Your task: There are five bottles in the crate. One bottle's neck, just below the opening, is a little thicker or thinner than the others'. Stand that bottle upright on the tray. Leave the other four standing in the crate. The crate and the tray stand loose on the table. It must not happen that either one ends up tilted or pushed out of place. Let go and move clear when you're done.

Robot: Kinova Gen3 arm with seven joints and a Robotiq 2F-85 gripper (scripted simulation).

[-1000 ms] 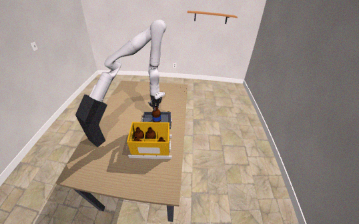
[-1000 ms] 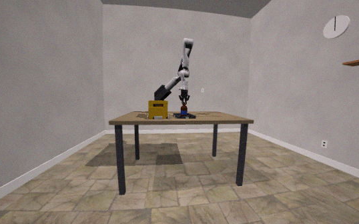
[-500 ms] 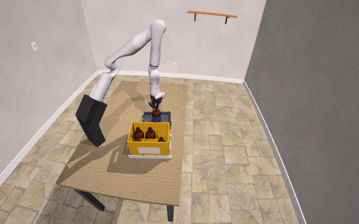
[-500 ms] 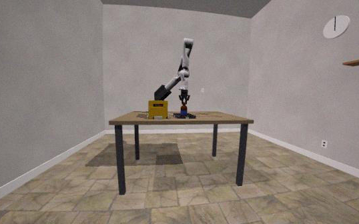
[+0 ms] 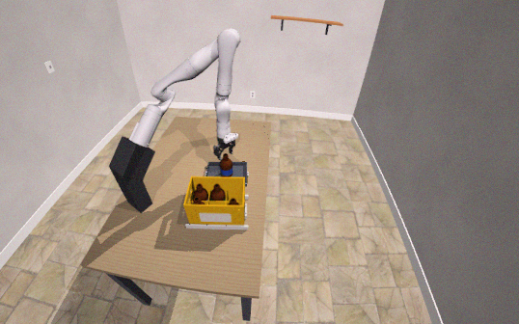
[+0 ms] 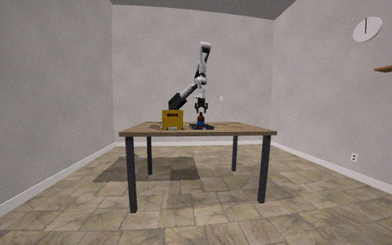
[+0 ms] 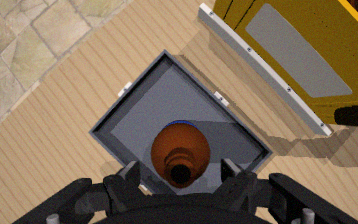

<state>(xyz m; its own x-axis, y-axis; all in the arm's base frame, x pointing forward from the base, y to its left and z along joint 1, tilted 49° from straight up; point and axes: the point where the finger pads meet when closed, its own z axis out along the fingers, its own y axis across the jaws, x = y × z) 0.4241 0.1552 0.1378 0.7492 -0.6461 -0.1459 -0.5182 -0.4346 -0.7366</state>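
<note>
Right now my hand is 14 cm above the dark grey tray. Also, from my hand: yellow crate: 3 cm ahead, 29 cm to the right, 7 cm below.
</note>
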